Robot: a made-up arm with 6 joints.
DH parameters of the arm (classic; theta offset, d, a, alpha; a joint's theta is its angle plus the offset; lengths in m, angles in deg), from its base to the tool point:
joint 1: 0 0.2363 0 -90
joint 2: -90 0 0.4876 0
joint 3: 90 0.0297 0 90
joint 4: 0 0.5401 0 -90
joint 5: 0 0 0 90
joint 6: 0 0.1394 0 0
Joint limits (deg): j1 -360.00..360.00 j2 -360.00..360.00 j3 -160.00..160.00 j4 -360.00..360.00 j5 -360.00..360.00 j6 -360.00..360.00
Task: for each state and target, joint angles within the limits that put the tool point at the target. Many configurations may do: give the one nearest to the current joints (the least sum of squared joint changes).
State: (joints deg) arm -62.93 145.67 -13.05 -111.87 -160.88 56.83
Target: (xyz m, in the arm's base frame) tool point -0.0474 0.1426 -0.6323
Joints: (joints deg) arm -52.01 181.37 16.13 -113.97 -170.64 56.83
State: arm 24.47 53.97 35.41 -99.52 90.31 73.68
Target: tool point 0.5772 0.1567 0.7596
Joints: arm 24.39 13.51 70.67 -90.28 115.99 73.68
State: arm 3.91 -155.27 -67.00 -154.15 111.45 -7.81
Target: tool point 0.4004 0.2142 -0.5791
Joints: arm 30.14 -179.85 -40.80 -160.94 87.92 -7.81
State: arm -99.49 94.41 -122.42 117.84 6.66 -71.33
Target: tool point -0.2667 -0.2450 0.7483
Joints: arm -139.47 109.03 -118.15 117.00 -7.78 -71.33
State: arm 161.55 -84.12 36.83 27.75 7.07 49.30
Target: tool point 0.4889 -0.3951 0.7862
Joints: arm 146.01 -102.25 85.23 27.00 22.80 49.30
